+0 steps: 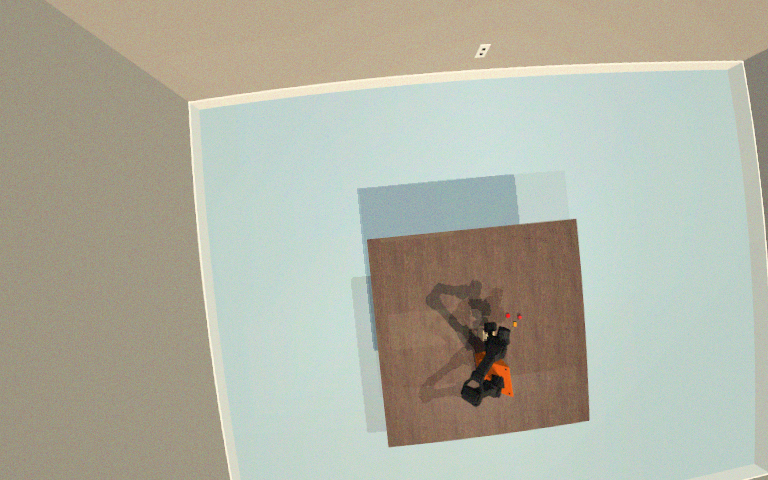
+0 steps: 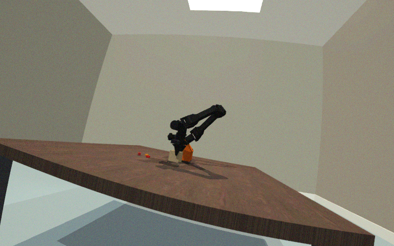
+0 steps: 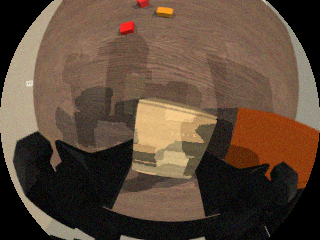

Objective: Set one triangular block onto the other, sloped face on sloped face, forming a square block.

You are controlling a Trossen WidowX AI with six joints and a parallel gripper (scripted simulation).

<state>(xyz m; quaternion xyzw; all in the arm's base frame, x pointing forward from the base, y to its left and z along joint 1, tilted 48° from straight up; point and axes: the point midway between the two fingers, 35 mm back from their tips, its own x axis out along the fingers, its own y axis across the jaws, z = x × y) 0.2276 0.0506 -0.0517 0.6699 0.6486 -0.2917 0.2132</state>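
The tan triangular block lies 10 mm to the left of my gripper tip and 10 mm above it.
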